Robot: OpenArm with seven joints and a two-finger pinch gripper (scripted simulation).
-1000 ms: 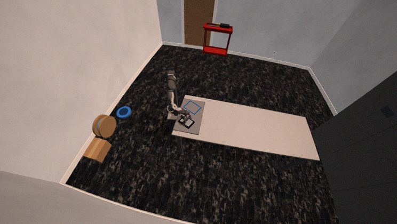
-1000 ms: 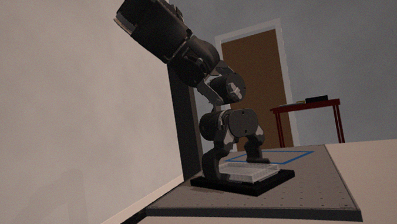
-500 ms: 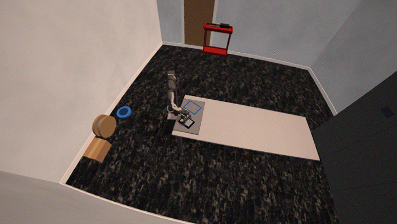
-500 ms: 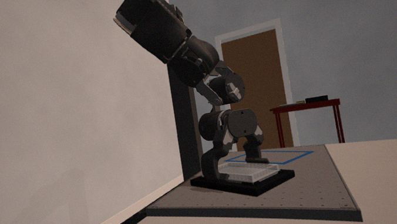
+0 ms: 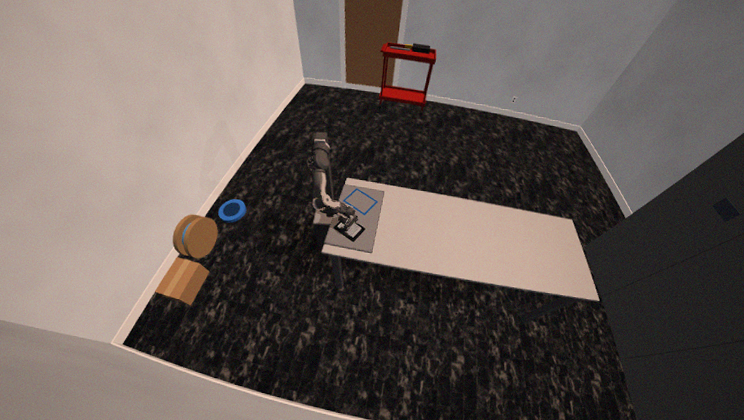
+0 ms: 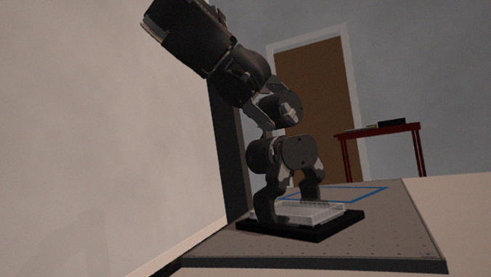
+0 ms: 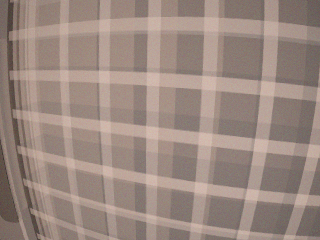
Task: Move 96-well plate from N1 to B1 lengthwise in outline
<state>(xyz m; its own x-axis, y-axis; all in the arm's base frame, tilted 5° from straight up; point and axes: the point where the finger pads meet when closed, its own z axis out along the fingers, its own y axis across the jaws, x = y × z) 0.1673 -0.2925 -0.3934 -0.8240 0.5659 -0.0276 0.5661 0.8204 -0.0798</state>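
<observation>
My gripper is now right at the clear 96-well plate. Also, from my hand: black plate nest 10 mm below.
</observation>
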